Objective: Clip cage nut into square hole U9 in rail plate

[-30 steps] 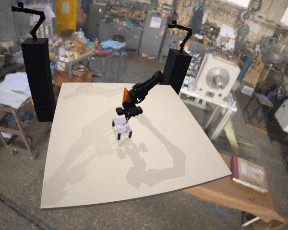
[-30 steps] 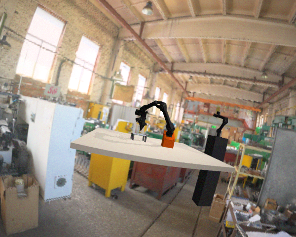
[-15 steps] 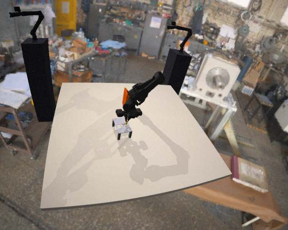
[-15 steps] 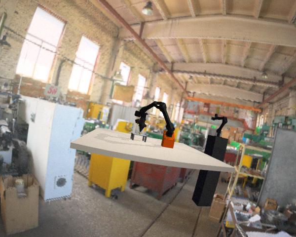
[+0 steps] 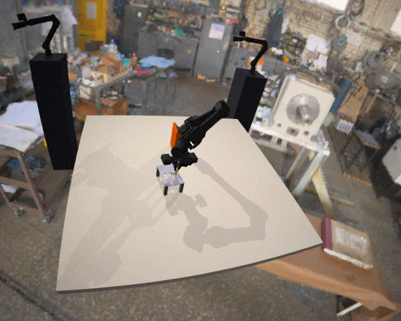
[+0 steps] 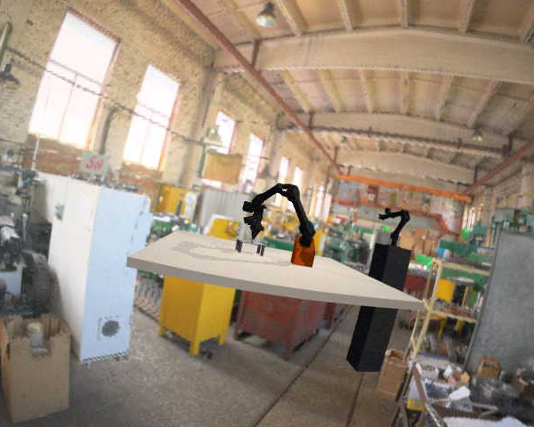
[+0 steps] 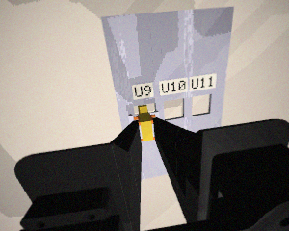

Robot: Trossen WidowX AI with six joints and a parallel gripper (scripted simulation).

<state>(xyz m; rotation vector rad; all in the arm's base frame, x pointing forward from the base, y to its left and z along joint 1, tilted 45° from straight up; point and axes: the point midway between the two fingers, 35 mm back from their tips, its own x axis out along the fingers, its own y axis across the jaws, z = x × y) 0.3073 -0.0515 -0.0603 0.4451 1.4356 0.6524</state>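
My gripper tip is now 10 mm above the orange cage nut.
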